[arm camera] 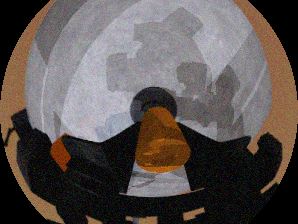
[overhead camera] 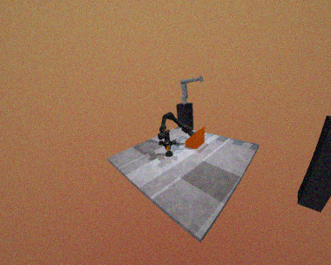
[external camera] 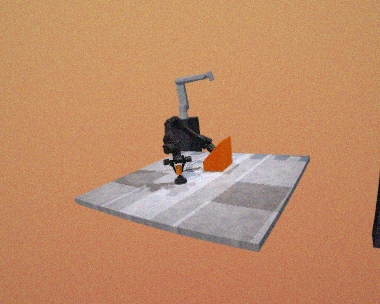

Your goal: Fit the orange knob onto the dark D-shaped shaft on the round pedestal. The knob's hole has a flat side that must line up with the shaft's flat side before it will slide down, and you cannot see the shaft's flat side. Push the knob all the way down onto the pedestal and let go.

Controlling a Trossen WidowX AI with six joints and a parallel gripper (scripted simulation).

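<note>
Now: gripper tip 2 cm below the orange knob. Also, from my gripper tip: dark pedestal (4 cm below).
</note>
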